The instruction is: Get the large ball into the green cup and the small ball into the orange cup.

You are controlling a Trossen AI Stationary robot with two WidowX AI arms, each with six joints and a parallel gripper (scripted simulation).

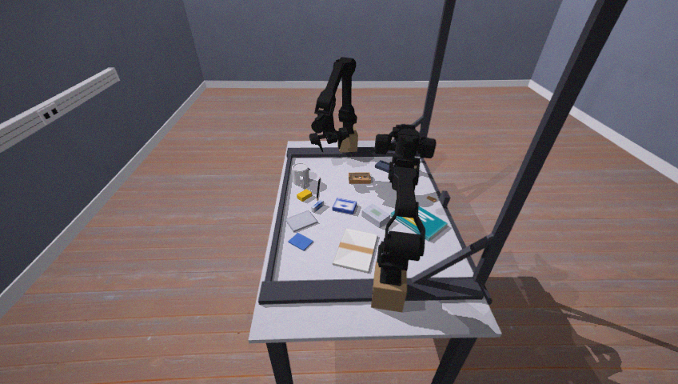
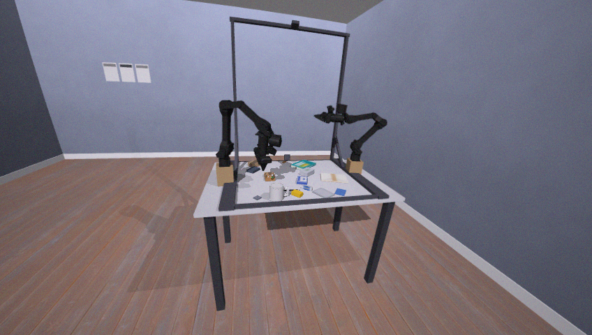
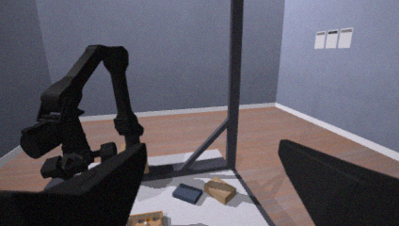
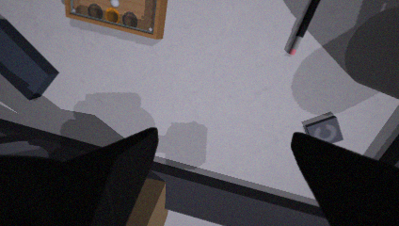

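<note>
My right gripper is now 16 cm above the covered wooden puzzle, 14 cm past it and 8 cm to the right of it.
</note>
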